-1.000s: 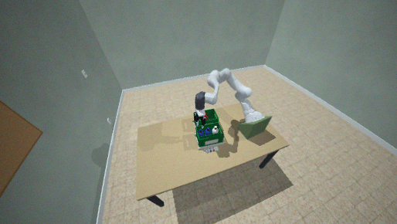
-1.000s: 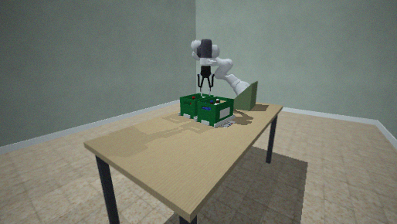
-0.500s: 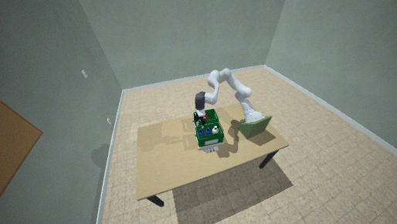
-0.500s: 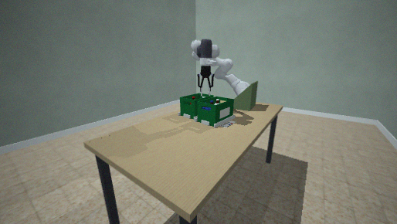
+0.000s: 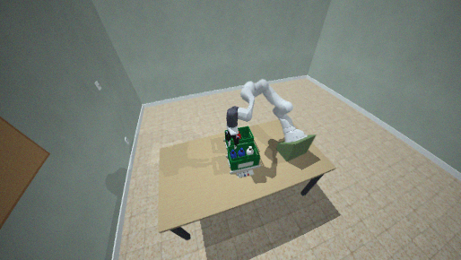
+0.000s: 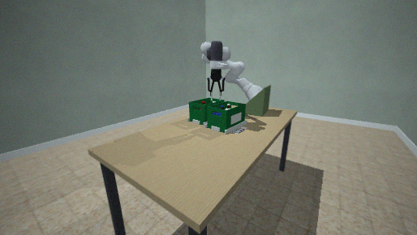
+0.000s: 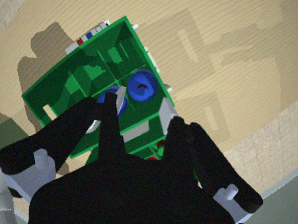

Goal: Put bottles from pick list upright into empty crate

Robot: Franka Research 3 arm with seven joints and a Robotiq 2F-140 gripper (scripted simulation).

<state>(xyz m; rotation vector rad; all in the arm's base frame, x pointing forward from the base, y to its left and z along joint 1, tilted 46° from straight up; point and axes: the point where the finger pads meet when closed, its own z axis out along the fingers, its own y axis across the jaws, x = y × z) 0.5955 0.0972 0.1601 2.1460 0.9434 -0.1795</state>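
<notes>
Now: hand 240 mm to the left of the red-labelled bottle, 170 mm above it and 130 mm past it. Also, from my hand: blue-capped bottle (170 mm below, 90 mm behind); white-capped bottle (180 mm behind, 170 mm below); green-capped bottle (170 mm below, 150 mm to the right, 40 mm behind).
</notes>
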